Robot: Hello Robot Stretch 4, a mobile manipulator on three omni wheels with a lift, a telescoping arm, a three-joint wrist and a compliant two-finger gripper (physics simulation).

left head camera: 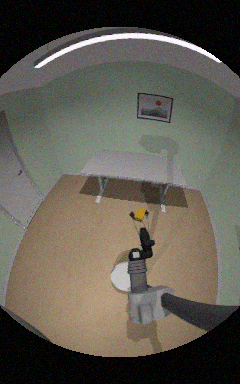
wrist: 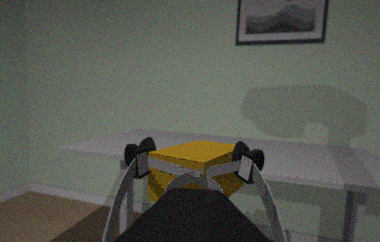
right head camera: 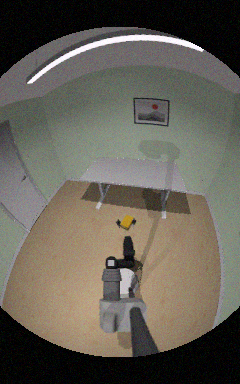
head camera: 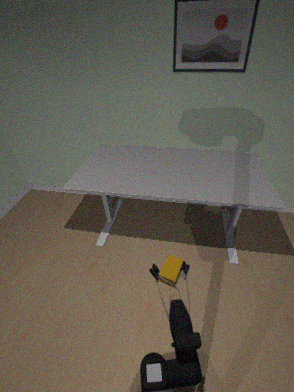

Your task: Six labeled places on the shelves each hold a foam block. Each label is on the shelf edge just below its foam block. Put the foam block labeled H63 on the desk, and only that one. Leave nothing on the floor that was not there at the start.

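Note:
A yellow foam block (head camera: 171,269) (left head camera: 140,214) (right head camera: 128,222) (wrist: 200,152) is held between the two fingertips of my gripper (head camera: 170,270) (left head camera: 139,214) (right head camera: 126,223) (wrist: 193,152), which is shut on it. The block is turned a little at an angle in the grip, and no label shows on it. The desk (head camera: 165,172) (left head camera: 132,165) (right head camera: 130,171) (wrist: 300,159) has a pale top and stands against the wall, beyond the gripper. In the head camera view the block appears over the floor in front of the desk's near edge. The shelves and labels do not show in these views.
The desk's pale legs (head camera: 231,240) (left head camera: 163,197) (right head camera: 164,204) stand on the wooden floor. A framed picture (head camera: 215,52) (left head camera: 155,112) (right head camera: 151,115) (wrist: 281,25) hangs above the desk. A door (left head camera: 15,180) (right head camera: 16,182) is at the left. My own shadow falls across the desk's right part.

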